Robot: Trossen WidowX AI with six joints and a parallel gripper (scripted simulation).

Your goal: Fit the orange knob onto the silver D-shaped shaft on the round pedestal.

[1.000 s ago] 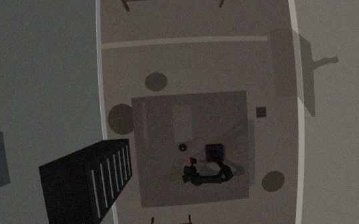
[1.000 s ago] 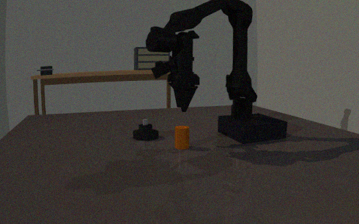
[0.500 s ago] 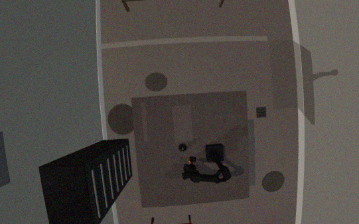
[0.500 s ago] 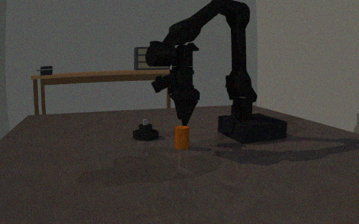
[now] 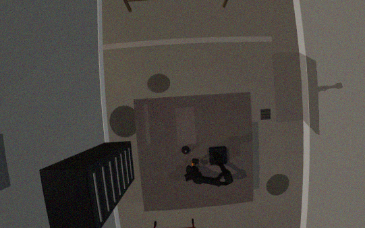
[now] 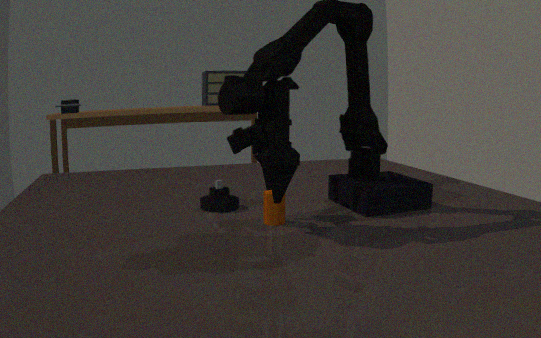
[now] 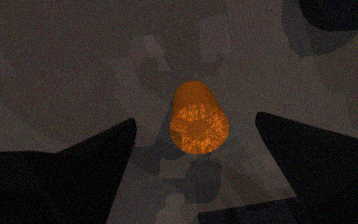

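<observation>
Now: gripper tip 10 mm above the orange knob. Also, from my gripper tip: dark round pedestal 90 mm ahead, 140 mm to the right, 20 mm below.
</observation>
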